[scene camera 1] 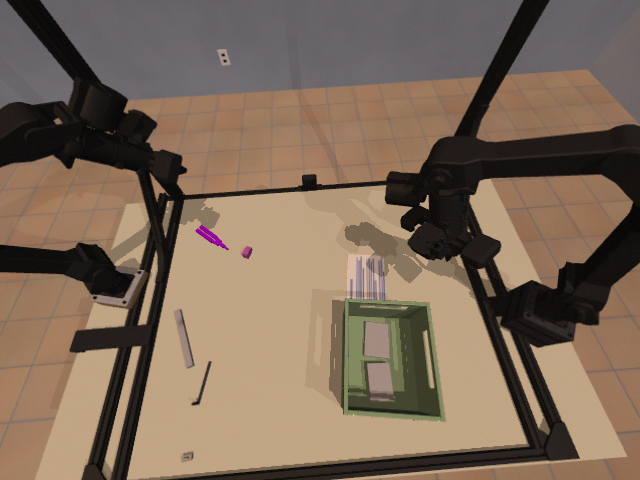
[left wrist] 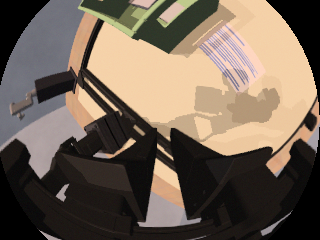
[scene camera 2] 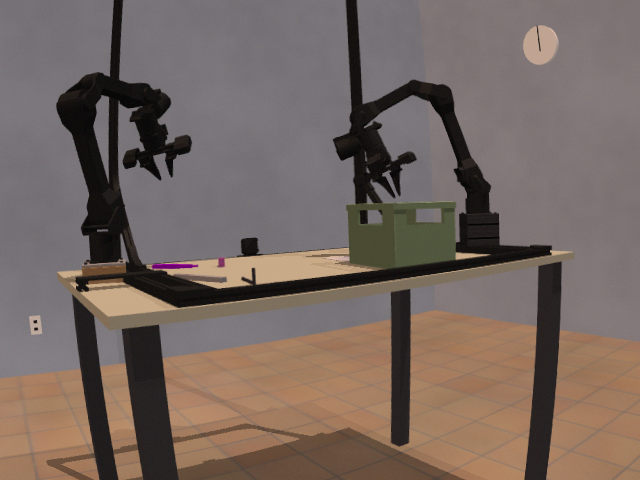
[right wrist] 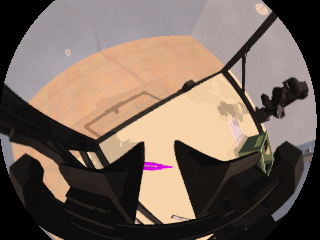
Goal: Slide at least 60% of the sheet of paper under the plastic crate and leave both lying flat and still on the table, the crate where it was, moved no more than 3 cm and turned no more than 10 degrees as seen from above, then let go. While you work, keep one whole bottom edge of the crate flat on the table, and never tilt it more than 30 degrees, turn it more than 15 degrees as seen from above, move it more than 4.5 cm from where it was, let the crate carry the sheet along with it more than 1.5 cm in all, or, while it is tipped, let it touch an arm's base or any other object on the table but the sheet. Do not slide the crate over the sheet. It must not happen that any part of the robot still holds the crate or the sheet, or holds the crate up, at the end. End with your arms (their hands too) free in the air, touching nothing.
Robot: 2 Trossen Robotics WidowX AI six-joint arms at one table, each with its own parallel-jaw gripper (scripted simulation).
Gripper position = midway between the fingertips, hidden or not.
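Observation:
Sheet of paper [scene camera 1: 365, 273], left gripper [scene camera 1: 444, 258], right gripper [scene camera 1: 181, 169]. Left gripper [scene camera 2: 397, 196], right gripper [scene camera 2: 166, 178]. Left gripper [left wrist: 163, 132], sheet of paper [left wrist: 228, 50]. Right gripper [right wrist: 159, 144].

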